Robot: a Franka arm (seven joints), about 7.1 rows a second.
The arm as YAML. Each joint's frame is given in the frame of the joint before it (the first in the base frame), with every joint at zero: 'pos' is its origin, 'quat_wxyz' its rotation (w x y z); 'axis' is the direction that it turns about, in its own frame. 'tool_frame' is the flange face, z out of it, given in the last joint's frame.
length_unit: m
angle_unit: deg
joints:
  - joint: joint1
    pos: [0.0, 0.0, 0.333]
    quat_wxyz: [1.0, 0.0, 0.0, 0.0]
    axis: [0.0, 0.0, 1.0]
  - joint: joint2
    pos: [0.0, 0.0, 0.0]
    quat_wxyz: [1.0, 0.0, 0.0, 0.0]
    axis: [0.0, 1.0, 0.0]
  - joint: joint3
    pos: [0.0, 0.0, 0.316]
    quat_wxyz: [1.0, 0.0, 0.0, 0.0]
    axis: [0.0, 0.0, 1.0]
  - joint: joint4
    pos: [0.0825, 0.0, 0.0]
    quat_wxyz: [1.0, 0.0, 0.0, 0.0]
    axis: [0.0, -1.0, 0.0]
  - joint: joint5
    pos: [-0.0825, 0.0, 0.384]
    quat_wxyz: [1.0, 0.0, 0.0, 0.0]
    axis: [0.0, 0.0, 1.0]
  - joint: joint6
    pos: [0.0, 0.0, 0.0]
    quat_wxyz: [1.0, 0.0, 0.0, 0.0]
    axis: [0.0, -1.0, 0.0]
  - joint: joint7
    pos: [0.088, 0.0, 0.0]
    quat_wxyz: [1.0, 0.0, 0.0, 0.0]
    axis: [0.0, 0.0, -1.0]
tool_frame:
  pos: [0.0, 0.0, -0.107]
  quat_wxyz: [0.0, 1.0, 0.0, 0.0]
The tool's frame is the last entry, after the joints.
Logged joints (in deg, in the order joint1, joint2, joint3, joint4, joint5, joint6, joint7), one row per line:
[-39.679, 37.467, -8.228, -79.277, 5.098, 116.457, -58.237]
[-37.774, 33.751, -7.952, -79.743, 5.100, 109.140, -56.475]
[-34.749, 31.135, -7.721, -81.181, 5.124, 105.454, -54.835]
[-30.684, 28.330, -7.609, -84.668, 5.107, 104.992, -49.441]
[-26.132, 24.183, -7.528, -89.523, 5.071, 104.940, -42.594]
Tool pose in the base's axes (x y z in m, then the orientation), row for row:
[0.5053, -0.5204, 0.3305, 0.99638, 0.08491, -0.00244, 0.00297]
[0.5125, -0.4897, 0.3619, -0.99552, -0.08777, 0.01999, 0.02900]
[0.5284, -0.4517, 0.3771, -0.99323, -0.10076, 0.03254, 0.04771]
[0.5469, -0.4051, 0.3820, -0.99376, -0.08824, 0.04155, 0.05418]
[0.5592, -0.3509, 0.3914, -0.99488, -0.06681, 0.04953, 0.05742]
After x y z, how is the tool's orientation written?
As a quaternion, x y z w.
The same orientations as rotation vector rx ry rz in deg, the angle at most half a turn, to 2 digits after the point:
[179.01, 15.25, -0.44]
[-175.96, -15.51, 3.53]
[-173.55, -17.61, 5.69]
[-172.96, -15.36, 7.23]
[-172.81, -11.61, 8.60]

